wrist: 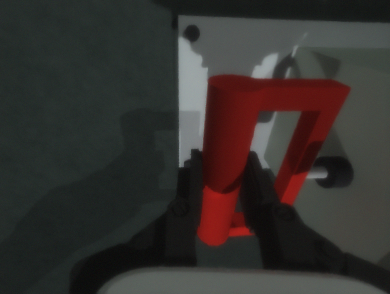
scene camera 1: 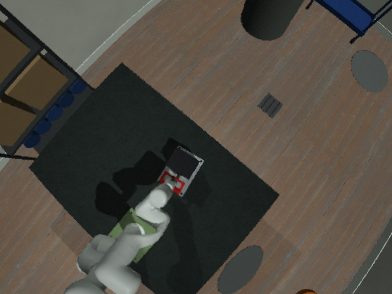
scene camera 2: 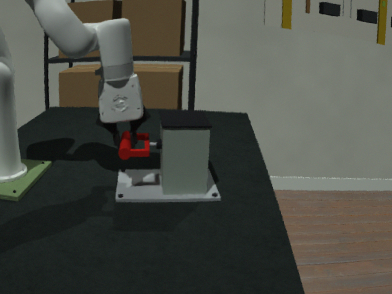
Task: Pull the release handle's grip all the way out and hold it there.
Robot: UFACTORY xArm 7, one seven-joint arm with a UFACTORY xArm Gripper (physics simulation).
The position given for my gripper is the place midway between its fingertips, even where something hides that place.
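A light base plate [wrist: 208,46] is there for me to see. I can see my own gripper [scene camera 2: 126,147] too, and the wrist view also shows me the gripper [wrist: 220,166].
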